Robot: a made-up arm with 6 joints. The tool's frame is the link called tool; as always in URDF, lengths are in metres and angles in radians. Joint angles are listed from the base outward.
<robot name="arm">
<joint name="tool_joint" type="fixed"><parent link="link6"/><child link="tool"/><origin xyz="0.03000 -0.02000 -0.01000" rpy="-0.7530 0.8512 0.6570"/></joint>
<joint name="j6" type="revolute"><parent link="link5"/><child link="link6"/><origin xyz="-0.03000 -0.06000 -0.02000" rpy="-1.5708 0.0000 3.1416"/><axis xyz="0 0 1"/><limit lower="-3.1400" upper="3.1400"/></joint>
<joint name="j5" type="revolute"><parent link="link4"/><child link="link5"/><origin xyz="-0.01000 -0.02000 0.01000" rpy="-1.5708 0.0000 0.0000"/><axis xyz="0 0 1"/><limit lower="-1.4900" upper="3.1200"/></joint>
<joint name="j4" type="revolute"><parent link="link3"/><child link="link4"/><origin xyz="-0.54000 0.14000 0.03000" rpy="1.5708 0.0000 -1.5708"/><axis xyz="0 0 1"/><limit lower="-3.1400" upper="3.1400"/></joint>
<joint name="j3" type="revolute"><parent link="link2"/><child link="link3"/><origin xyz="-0.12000 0.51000 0.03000" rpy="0.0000 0.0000 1.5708"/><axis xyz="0 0 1"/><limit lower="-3.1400" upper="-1.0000"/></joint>
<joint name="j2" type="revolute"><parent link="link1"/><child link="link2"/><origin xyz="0.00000 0.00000 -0.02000" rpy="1.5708 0.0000 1.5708"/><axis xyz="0 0 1"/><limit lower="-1.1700" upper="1.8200"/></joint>
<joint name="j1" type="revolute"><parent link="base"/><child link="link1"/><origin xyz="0.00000 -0.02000 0.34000" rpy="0.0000 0.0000 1.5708"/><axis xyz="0 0 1"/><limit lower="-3.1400" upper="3.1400"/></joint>
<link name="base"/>
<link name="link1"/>
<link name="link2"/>
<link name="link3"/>
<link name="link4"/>
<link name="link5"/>
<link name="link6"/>
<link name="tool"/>
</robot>
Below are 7 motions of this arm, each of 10 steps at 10 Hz.
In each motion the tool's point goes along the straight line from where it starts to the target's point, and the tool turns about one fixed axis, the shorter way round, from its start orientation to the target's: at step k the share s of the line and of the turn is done. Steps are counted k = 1, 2, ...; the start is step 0. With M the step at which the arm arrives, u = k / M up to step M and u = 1 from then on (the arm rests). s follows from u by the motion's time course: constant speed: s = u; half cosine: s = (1 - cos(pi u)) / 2; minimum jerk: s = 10 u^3 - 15 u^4 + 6 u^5.
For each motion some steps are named. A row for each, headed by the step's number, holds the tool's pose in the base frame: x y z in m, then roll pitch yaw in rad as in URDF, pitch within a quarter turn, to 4 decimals.
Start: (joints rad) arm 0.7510 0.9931 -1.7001 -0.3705 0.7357 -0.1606
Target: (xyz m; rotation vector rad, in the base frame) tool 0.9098 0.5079 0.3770 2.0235 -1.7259 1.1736
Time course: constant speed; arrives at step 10
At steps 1, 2, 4, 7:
1: 0.7315 0.6950 0.1533 2.1005 -0.9674 0.6468
2: 0.7513 0.6742 0.1782 2.2332 -1.0472 0.4301
4: 0.7909 0.6326 0.2279 2.6545 -1.1404 -0.1552
7: 0.8504 0.5703 0.3024 -2.9623 -1.0393 -1.0670

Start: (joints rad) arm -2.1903 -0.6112 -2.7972 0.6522 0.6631 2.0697
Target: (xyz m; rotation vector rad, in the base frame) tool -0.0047 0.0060 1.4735 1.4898 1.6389 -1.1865
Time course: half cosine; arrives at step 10
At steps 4, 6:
4: 0.1674 0.2301 1.4050 -1.8619 1.1874 3.1054
6: 0.0862 0.1243 1.4374 -2.2951 1.1919 2.5122

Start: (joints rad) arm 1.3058 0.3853 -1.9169 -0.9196 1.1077 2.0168
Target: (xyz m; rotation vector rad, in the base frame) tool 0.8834 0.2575 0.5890 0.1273 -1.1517 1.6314
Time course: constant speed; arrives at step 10
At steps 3, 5, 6, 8, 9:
3: 0.4332 0.6802 0.8154 -2.2685 -0.8848 -2.4927
5: 0.5618 0.5594 0.7507 -1.8115 -0.9939 -3.0255
6: 0.6261 0.4991 0.7183 -1.5474 -0.9882 2.9563
8: 0.7548 0.3783 0.6537 -1.1126 -0.8612 2.4453
9: 0.8191 0.3179 0.6213 -0.9658 -0.7579 2.2586

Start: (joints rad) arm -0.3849 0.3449 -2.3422 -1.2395 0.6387 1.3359
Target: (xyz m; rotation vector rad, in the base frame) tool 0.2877 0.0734 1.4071 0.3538 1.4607 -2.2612
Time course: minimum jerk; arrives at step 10
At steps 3, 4, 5, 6, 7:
3: 0.6615 -0.1967 1.2405 -1.6527 -0.1334 2.8064
4: 0.5925 -0.1469 1.2712 -1.5771 -0.0065 2.8847
5: 0.5110 -0.0880 1.3076 -1.4743 0.1348 2.9902
6: 0.4295 -0.0291 1.3439 -1.3539 0.2635 3.1131
7: 0.3605 0.0208 1.3746 -1.2359 0.3595 -3.0503

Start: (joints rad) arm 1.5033 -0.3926 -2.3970 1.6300 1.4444 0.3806
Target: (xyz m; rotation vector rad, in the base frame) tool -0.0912 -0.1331 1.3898 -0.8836 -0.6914 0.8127
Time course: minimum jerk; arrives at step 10
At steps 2, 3, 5, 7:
2: -0.0912 0.0050 1.4539 -2.0384 -0.0106 0.6747
3: -0.0912 -0.0104 1.4467 -1.9292 -0.0126 0.7192
5: -0.0912 -0.0598 1.4238 -1.5818 -0.0511 0.8562
7: -0.0912 -0.1092 1.4009 -1.2407 -0.1336 0.9726

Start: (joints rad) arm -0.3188 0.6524 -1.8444 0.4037 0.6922 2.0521
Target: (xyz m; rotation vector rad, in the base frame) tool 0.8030 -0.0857 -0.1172 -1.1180 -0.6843 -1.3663
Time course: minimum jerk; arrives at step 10
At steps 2, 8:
2: 0.9503 -0.3334 0.4951 2.1782 -0.3633 3.0853
8: 0.8121 -0.1009 -0.0796 -0.3545 -1.2015 -1.3661

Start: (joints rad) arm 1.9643 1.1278 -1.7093 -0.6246 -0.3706 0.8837
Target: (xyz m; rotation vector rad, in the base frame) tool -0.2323 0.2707 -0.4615 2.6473 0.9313 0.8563
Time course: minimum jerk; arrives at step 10
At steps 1, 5, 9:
1: -0.4577 0.8975 0.0789 -2.5420 -0.7623 0.0644
5: -0.3460 0.5868 -0.1890 -3.1134 -0.6928 0.4877
9: -0.2342 0.2761 -0.4568 2.7206 -0.4776 0.7774

